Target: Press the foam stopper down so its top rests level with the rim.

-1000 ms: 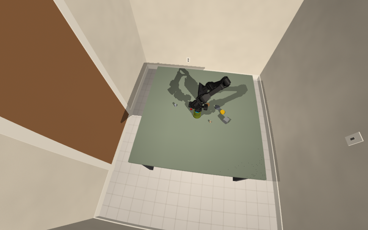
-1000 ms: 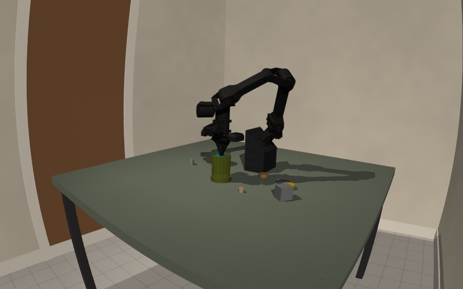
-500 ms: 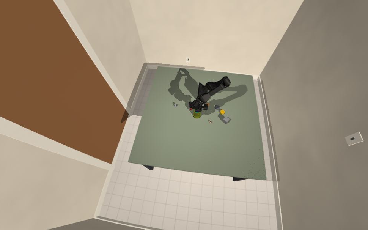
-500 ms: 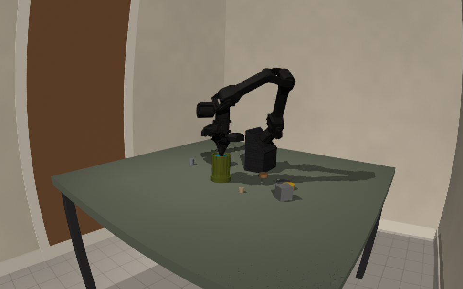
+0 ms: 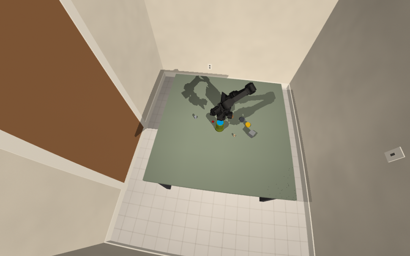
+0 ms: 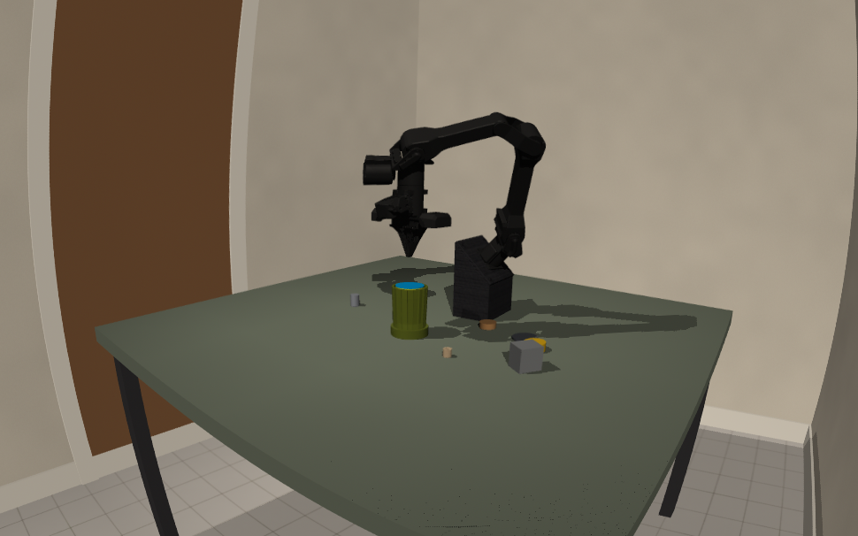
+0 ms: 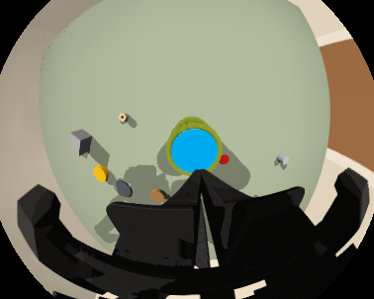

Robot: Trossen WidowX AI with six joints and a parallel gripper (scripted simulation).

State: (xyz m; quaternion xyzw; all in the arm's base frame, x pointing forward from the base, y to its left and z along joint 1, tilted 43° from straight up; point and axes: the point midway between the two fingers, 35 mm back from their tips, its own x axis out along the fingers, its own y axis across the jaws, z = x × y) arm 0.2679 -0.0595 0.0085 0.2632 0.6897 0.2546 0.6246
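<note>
Right now my hand is 11 cm above the blue foam stopper. Round my hand: brown disc: 20 cm below, 16 cm behind, 11 cm to the left; then tan peg: 20 cm below, 15 cm to the left, 6 cm ahead; then red dot: 21 cm below, 7 cm to the right, 7 cm behind.
</note>
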